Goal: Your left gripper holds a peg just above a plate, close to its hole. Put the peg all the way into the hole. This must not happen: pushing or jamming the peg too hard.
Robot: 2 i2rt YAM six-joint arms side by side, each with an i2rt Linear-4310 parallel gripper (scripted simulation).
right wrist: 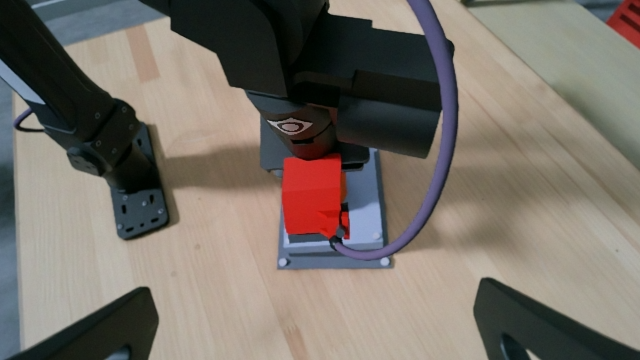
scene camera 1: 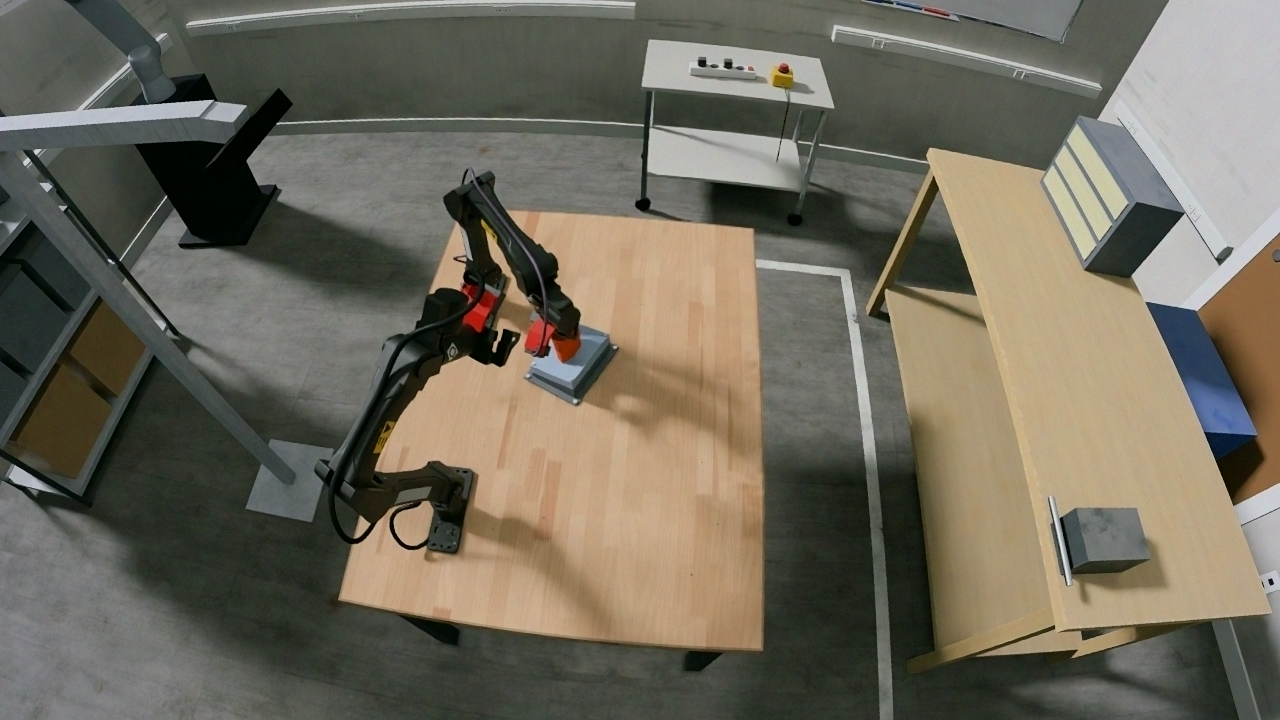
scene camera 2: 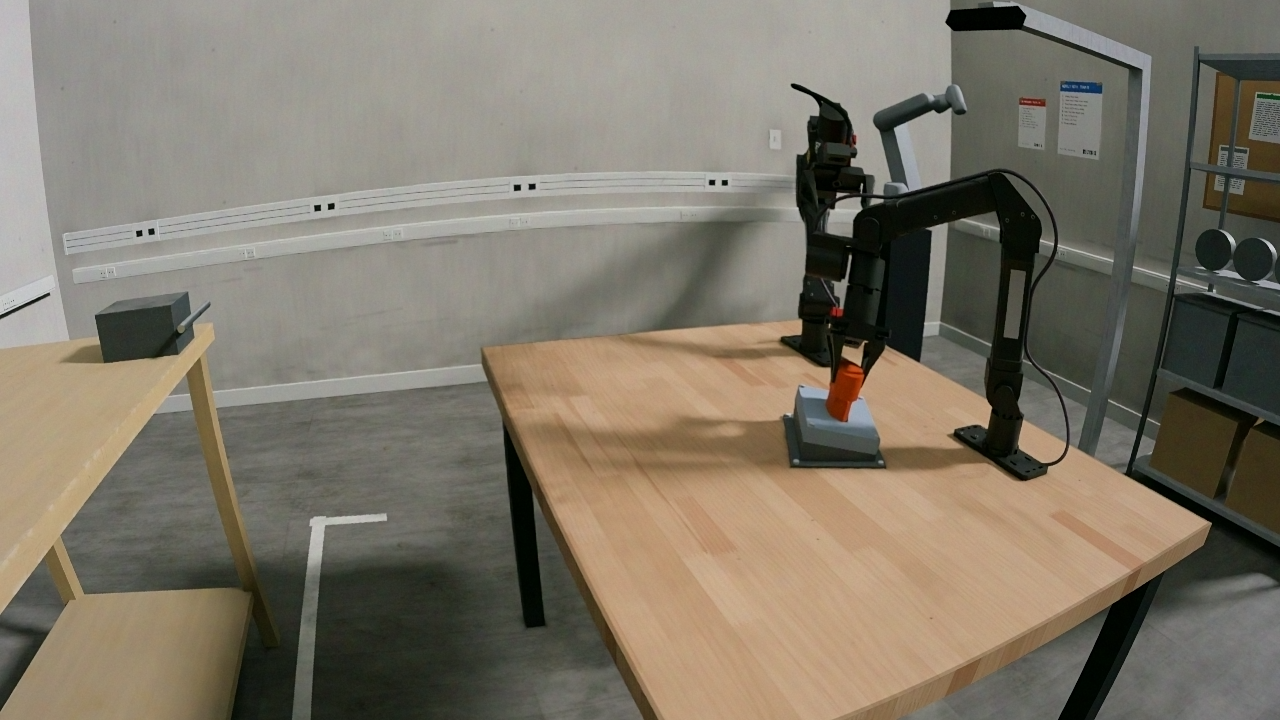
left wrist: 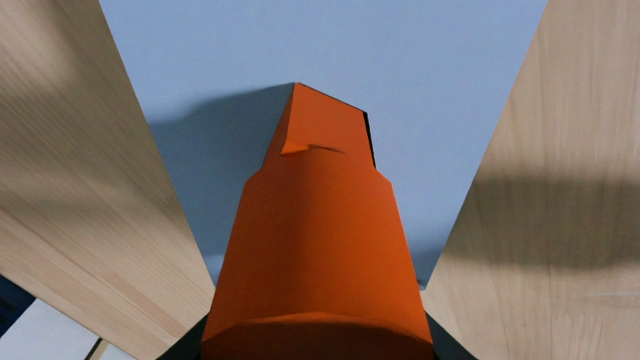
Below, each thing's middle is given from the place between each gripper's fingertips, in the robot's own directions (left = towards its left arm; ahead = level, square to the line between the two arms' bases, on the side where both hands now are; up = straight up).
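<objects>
Counted from my left hand, the orange peg (scene camera 2: 845, 390) is 1 cm to the right and 2 cm below, and the blue-grey plate (scene camera 2: 857, 434) is 1 cm ahead, 1 cm to the right and 7 cm below.
From my right hand (scene camera 2: 842, 213), the blue-grey plate is 160 mm to the left, 110 mm ahead and 310 mm below. The orange peg is 170 mm to the left of that right hand, 110 mm ahead of it and 260 mm below it.
</objects>
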